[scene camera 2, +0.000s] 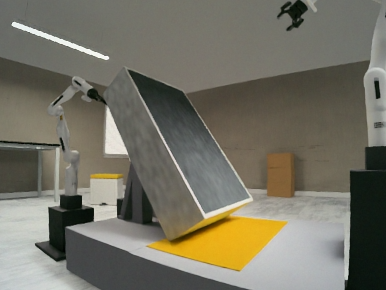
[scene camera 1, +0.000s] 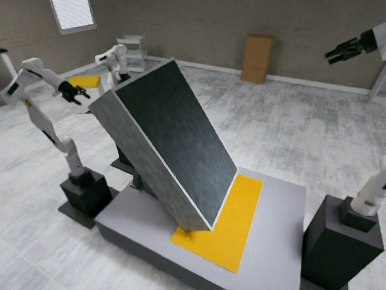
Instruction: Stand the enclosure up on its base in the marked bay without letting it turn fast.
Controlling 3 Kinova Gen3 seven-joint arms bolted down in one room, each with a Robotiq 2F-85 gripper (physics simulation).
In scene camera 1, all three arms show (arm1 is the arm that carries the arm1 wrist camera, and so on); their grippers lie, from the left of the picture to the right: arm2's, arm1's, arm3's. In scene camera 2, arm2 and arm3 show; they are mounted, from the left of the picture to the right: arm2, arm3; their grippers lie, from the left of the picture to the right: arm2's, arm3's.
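Observation:
The enclosure, a large grey box with a dark face, is tilted steeply, its top toward the left. Its low end is over the yellow marked bay, with its lower left edge down at the bay and its underside raised to the right. Arm2's gripper is open beside the enclosure's upper left end; whether it touches cannot be told. Arm1's gripper is mostly hidden behind the enclosure's top in scene camera 1. Arm3's gripper is open and high at the right, away from the enclosure.
The bay lies on a low grey platform. A dark support stands behind the enclosure's left side. Black pedestals flank the platform. A brown box and a yellow-topped white box stand farther back.

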